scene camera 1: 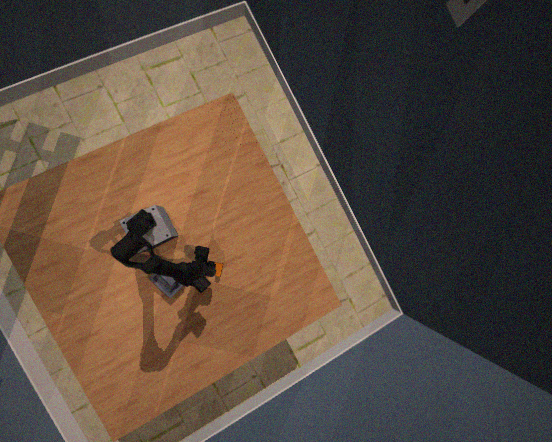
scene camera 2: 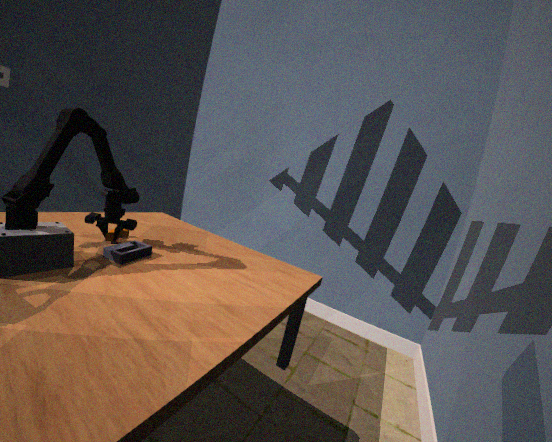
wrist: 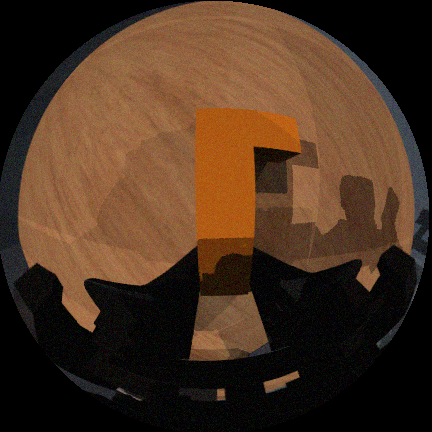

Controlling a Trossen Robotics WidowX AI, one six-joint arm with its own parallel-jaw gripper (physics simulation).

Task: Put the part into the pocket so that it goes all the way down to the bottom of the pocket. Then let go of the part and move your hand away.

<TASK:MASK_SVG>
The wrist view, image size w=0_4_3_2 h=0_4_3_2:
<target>my gripper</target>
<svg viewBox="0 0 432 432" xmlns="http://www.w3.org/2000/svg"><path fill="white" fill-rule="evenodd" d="M415 259L393 244L381 253L376 264L380 275L368 291L355 278L361 267L360 259L307 272L253 246L249 286L271 352L226 360L185 360L189 359L200 290L197 245L143 285L85 279L84 287L100 310L92 332L79 325L61 303L63 286L56 274L37 262L13 282L13 299L28 330L54 364L94 384L113 390L120 387L143 396L143 400L116 396L110 400L84 390L103 404L167 429L242 432L306 413L356 380L390 342L380 349L376 345L404 315L416 286ZM179 387L224 388L225 400L190 400L189 395L178 394ZM297 370L299 377L285 382L286 387L265 393L264 381Z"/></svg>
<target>orange L-shaped piece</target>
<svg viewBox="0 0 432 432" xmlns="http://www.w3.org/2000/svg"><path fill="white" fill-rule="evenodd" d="M196 108L195 216L200 295L248 294L254 237L254 160L280 163L301 153L296 121L293 117L259 110Z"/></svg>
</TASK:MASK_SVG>
